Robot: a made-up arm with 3 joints. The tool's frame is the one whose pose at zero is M.
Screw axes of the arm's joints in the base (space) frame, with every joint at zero. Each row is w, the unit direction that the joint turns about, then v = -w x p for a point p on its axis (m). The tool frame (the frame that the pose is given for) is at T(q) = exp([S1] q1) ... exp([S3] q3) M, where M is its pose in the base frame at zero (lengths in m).
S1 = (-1, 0, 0, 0, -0.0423, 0)
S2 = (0, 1, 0, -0.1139, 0, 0.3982)
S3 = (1, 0, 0, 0, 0.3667, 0.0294)
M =
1 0 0 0.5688
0 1 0 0.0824
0 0 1 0.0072
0 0 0 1
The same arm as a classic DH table. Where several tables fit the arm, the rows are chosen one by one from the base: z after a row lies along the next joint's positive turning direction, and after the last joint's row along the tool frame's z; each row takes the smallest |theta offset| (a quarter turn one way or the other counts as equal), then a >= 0, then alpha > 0; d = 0 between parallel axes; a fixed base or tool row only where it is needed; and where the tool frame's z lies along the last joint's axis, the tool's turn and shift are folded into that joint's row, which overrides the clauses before.
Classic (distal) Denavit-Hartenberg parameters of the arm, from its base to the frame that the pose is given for. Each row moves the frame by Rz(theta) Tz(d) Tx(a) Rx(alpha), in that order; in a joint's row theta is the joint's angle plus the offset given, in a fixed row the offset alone. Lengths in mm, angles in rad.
base (fixed): d 42.3; theta offset -1.5708; a 0; alpha 1.5708
joint 1: d -398.2; theta offset 1.5708; a 71.6; alpha -1.5708
joint 2: d -29.4; theta offset 0; a 252.8; alpha -1.5708
joint 3: d 170.6; theta offset -1.5708; a 111.8; alpha -1.5708
tool (fixed): d -359.5; theta offset -1.5708; a 0; alpha 0

